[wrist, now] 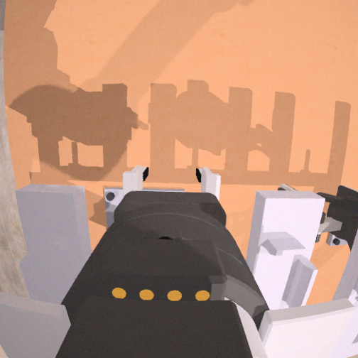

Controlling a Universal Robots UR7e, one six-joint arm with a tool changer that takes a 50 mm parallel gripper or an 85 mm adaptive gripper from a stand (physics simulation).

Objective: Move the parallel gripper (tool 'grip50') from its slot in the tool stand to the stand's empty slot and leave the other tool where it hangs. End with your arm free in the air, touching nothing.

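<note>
The parallel gripper [172, 175], a dark body with four orange dots and two light fingers with black tips, fills the lower middle of the wrist view. Its fingers stand apart with nothing between them. Its body is low between a grey post [52, 235] on the left and a white post [285, 215] on the right of the tool stand, in line with a slot. Whether it rests on the slot's supports is hidden by its own body. The other tool, the dark adaptive gripper [346, 215], shows in part at the right edge, in a neighbouring slot beyond the white post.
Light blocks of the stand, one at the lower left [30, 325] and one at the lower right [310, 325], are close on both sides of the gripper body. A grey plate with a dark bolt [110, 196] shows behind the left finger. Shadows of the stand and arm fall on the orange surface [200, 40].
</note>
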